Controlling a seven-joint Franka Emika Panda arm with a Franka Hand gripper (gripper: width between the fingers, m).
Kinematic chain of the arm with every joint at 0, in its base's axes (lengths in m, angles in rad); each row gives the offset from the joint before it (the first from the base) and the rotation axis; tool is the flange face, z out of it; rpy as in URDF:
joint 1: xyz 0 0 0.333 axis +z
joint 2: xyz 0 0 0 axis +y
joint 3: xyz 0 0 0.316 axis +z
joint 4: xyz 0.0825 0 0 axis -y
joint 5: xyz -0.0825 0 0.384 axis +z
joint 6: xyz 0 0 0 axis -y
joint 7: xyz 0.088 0 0 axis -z
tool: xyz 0 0 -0.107 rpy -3.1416 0 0
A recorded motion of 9 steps. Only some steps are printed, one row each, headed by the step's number.
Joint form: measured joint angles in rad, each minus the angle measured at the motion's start. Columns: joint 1, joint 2, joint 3, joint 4, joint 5, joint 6, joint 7.
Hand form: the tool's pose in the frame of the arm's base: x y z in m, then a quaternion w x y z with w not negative. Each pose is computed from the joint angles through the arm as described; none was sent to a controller.
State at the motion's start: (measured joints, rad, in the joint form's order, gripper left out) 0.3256 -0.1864 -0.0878 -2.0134 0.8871 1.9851 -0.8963
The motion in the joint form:
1: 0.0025 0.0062 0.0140 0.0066 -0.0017 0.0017 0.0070
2: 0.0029 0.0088 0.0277 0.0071 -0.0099 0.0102 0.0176
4: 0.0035 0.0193 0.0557 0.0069 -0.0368 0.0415 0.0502
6: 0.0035 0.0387 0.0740 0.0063 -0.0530 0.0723 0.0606
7: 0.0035 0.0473 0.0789 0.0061 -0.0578 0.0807 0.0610
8: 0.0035 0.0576 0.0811 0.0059 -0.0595 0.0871 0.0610
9: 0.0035 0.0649 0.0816 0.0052 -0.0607 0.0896 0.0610
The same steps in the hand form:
1: 0.4983 0.1767 0.5722 0.36774 -0.83168 -0.36724 -0.19548
2: 0.4971 0.1835 0.5712 0.36397 -0.83324 -0.36904 -0.19248
4: 0.4968 0.1961 0.5662 0.35065 -0.84108 -0.36713 -0.18669
6: 0.5003 0.2044 0.5568 0.34009 -0.84629 -0.36650 -0.18386
7: 0.5019 0.2069 0.5524 0.33698 -0.84770 -0.36704 -0.18200
8: 0.5041 0.2083 0.5471 0.33549 -0.84934 -0.36594 -0.17933
9: 0.5057 0.2088 0.5428 0.33482 -0.85060 -0.36498 -0.17650

